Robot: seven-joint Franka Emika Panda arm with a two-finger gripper.
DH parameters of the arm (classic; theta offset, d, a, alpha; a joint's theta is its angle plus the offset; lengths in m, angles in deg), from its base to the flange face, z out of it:
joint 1: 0 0.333 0 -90
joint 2: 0 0 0 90
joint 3: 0 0.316 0.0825 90
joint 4: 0 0 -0.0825 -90
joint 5: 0 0.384 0 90
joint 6: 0 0 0.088 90
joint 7: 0 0.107 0 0
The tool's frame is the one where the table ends.
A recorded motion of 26 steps. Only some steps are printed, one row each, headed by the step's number.
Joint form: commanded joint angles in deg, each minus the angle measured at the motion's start. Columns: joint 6, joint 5, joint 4, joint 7, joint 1, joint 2, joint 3.
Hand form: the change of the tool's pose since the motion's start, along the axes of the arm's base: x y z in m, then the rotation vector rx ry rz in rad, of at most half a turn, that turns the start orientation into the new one. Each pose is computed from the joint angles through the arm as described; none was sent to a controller.
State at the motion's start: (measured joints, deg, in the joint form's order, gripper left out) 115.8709 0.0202 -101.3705 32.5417 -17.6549 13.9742 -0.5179
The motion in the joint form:
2: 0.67 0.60 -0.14 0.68 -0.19 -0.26 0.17
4: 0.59 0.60 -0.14 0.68 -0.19 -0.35 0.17
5: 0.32 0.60 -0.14 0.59 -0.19 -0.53 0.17
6: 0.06 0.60 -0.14 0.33 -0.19 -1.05 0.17
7: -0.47 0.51 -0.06 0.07 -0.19 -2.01 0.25
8: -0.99 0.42 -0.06 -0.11 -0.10 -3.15 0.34
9: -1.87 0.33 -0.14 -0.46 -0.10 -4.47 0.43
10: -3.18 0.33 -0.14 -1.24 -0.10 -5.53 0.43
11: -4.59 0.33 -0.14 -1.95 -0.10 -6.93 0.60
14: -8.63 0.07 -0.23 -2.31 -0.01 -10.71 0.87
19: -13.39 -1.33 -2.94 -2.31 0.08 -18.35 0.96
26: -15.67 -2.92 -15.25 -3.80 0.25 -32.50 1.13
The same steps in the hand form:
2: 0.0004 0.0001 0.0027 0.0056 -0.0163 -0.0168
4: 0.0001 0.0002 0.0036 0.0055 -0.0165 -0.0168
5: -0.0006 0.0005 0.0051 0.0060 -0.0150 -0.0152
6: -0.0019 0.0009 0.0104 0.0046 -0.0193 -0.0106
7: -0.0041 0.0024 0.0207 0.0009 -0.0275 -0.0039
8: -0.0066 0.0051 0.0322 -0.0035 -0.0374 0.0031
9: -0.0109 0.0074 0.0444 -0.0066 -0.0430 0.0114
10: -0.0156 0.0089 0.0536 -0.0055 -0.0388 0.0251
11: -0.0210 0.0124 0.0661 -0.0053 -0.0387 0.0406
14: -0.0380 0.0213 0.0980 -0.0073 -0.0316 0.0548
19: -0.0779 0.0336 0.1427 -0.0317 -0.0264 0.0627
26: -0.1558 0.0583 0.1591 -0.0583 -0.0086 0.0976

